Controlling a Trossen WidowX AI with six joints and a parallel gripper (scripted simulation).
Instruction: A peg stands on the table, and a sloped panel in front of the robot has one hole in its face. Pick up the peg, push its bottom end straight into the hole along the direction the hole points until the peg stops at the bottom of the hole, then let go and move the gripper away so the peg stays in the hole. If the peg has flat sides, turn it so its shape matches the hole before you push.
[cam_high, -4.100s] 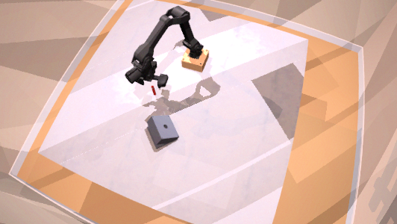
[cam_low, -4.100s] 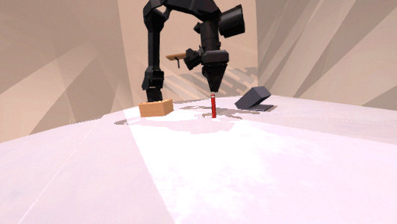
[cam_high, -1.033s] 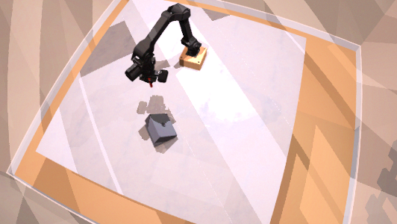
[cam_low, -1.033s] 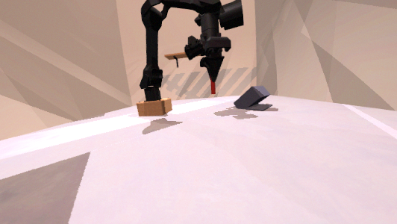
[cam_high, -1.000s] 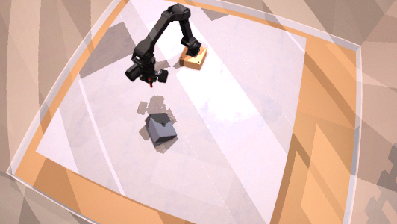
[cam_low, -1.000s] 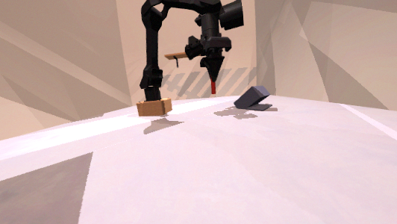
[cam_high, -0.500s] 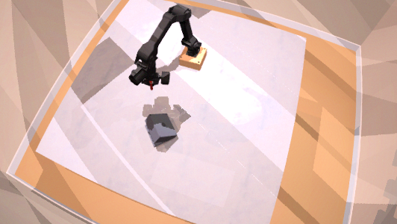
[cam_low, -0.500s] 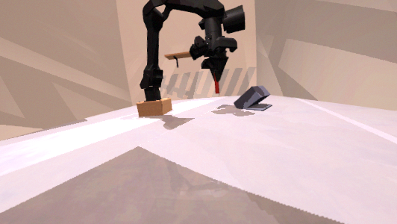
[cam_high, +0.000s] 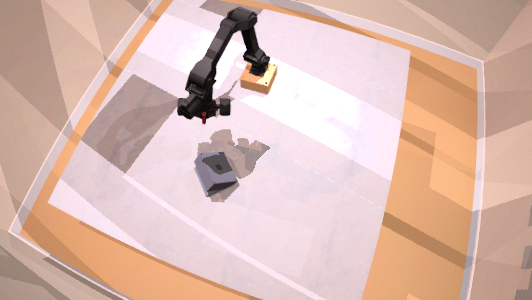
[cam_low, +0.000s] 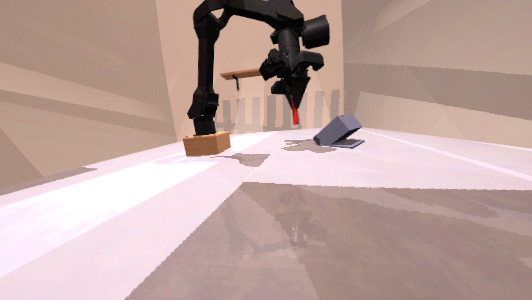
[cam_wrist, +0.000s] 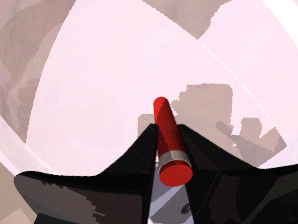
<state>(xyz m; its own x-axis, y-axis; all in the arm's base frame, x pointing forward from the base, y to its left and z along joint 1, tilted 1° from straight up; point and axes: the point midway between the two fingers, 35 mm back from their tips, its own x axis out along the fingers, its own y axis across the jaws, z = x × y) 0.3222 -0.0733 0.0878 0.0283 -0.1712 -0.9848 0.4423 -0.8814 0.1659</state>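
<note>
My gripper tip is 15 cm short of the sloped panel, 11 cm to the right of it and 8 cm above it. The rest, counted from my gripper tip: red peg: 2 cm above.
</note>
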